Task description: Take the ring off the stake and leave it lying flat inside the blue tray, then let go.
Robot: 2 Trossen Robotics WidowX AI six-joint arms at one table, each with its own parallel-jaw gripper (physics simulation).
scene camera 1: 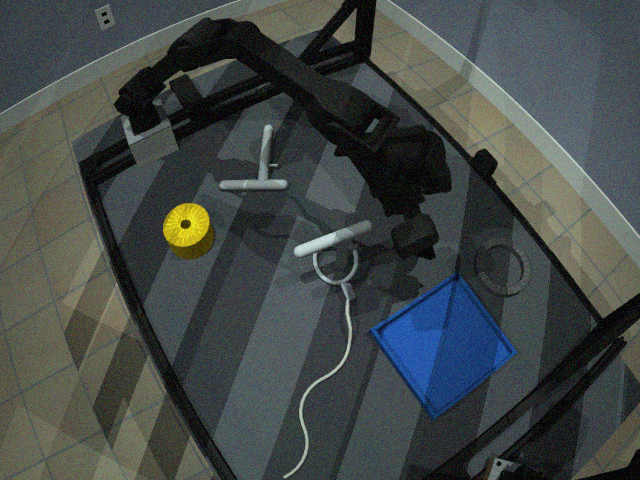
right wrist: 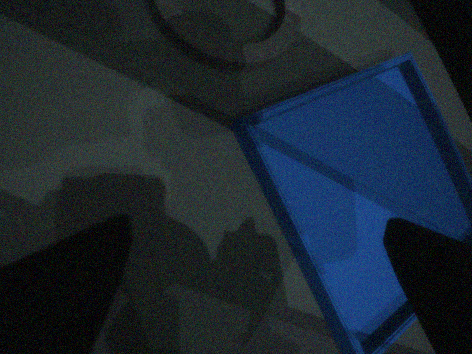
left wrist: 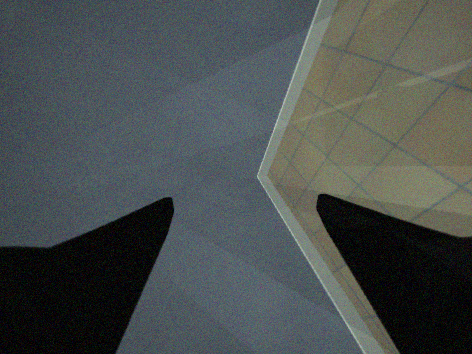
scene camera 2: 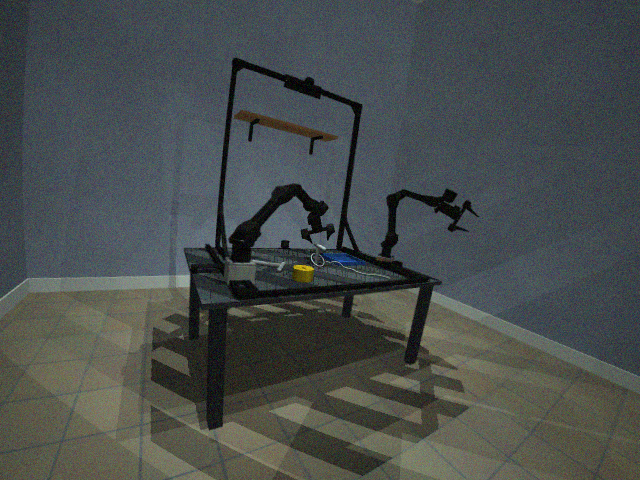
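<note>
A white ring with a pale cord hangs or leans by a white bar; how the bar is supported is unclear. A grey ring lies flat beyond the tray. I cannot tell which ring or stake the task means. The blue tray is empty on the table. My right gripper is open and empty, above the table beside the tray; in scene camera 1 its fingers are partly hidden. My left gripper is open and empty, raised away from the table.
A yellow spool stands at the left in scene camera 1. A white T-shaped piece is near the right arm's base. The pale cord curves toward the bottom. Black frame bars border the table.
</note>
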